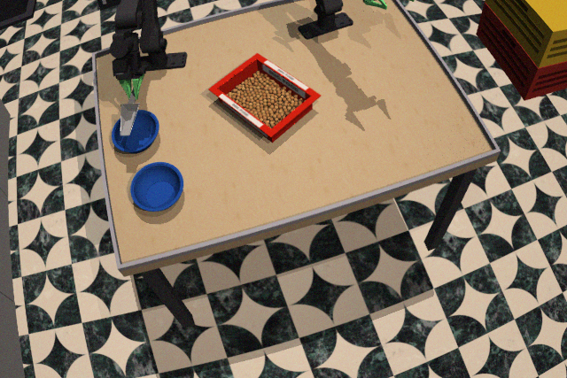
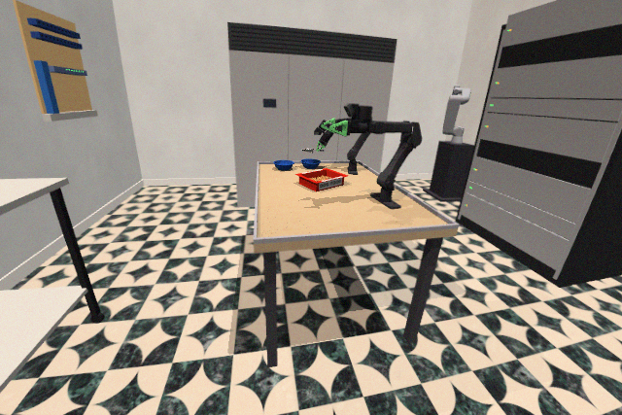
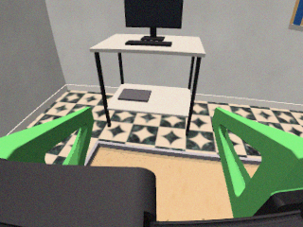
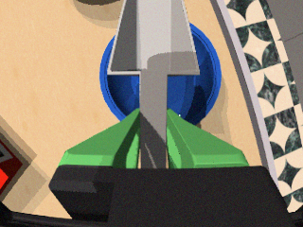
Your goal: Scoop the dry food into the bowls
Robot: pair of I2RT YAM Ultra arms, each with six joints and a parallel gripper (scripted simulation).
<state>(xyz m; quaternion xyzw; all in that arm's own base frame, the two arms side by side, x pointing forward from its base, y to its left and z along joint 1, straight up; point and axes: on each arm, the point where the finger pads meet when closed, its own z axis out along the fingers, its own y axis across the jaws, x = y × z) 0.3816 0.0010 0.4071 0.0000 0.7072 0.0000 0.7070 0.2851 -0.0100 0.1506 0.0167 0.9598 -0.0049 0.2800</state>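
Right now my right hand is 40 mm short of the grey metal scoop, 10 mm to the left of it and 10 mm above it.
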